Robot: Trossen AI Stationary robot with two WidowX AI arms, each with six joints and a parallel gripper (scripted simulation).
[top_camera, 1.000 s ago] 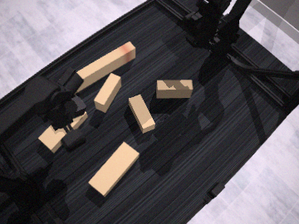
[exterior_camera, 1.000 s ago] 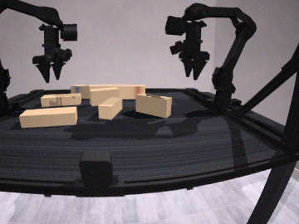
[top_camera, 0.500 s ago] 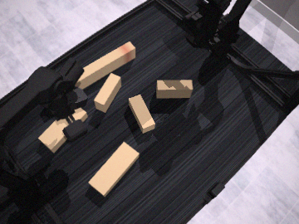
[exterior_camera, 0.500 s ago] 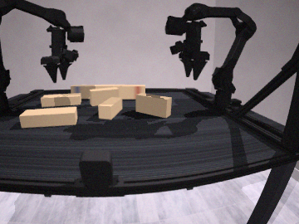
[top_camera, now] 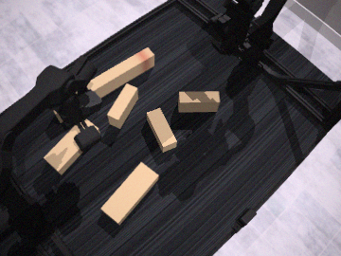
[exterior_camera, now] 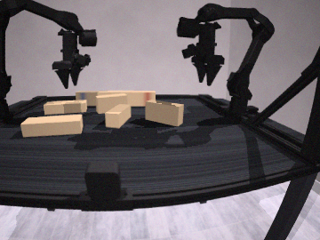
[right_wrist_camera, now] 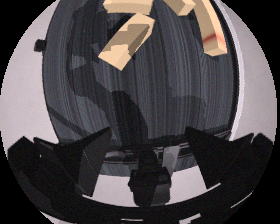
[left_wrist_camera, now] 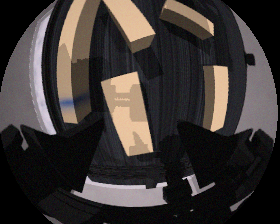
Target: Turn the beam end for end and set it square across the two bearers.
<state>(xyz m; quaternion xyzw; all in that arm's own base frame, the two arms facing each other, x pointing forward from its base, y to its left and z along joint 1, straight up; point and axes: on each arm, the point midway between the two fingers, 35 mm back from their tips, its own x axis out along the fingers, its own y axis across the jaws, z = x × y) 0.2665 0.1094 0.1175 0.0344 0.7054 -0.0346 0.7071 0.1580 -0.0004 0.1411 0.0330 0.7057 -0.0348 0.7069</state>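
Right now my left hand is 170 mm to the left of the beam, 120 mm short of it and 110 mm above it.
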